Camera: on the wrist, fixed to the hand. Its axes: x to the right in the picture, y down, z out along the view.
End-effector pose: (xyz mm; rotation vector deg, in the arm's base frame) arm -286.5 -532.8 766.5 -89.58 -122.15 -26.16
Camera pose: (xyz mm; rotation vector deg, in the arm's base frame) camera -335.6 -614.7 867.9 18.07 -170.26 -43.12
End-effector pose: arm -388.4 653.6 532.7 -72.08 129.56 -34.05
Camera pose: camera -413.5 634.3 668.3 -155.89 49.05 -54.06
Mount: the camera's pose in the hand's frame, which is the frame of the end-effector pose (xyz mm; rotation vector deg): 1.4 -71.6 -119.4 1.40 -5.09 -85.21
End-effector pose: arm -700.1 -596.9 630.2 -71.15 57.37 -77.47
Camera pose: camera -828.0 -593.4 685.1 -120.56 -12.44 -131.15
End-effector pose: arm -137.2 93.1 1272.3 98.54 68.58 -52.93
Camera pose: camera -192.1 217.5 1302.1 29.43 136.80 -100.62
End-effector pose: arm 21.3 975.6 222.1 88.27 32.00 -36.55
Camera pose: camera -19.1 1099.4 172.9 50.07 93.24 -102.35
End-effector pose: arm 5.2 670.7 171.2 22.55 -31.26 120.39
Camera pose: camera 55.8 769.1 86.7 36.31 -7.51 37.51
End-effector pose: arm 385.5 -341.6 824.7 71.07 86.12 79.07
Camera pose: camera 259.6 -369.8 772.4 -1.98 97.29 15.60
